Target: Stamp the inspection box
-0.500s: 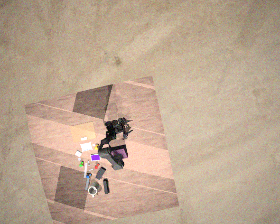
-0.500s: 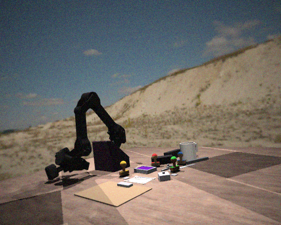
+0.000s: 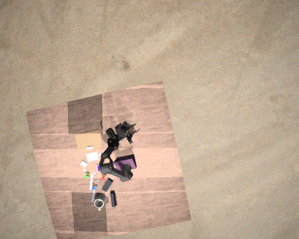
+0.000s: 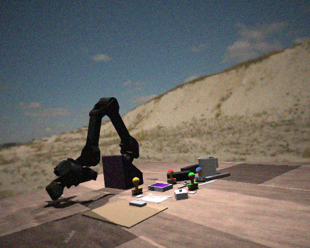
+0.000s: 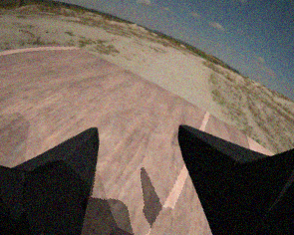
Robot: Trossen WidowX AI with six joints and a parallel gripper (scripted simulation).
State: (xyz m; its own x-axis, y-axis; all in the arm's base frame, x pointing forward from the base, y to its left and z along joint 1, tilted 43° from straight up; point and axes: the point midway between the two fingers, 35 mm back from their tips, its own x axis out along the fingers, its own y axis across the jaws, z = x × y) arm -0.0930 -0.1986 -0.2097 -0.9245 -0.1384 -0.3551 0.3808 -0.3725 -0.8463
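My gripper tip is 50 cm short of the green-knobbed PASS stamp, 34 cm to the right of it and 5 cm above it. The rest, counted from my gripper tip: yellow-knobbed stamp (32 cm ahead, 20 cm to the left, 5 cm below); then purple ink pad (36 cm ahead, 30 cm to the left, 6 cm below); then cream card (43 cm ahead, 18 cm to the left, 7 cm below).
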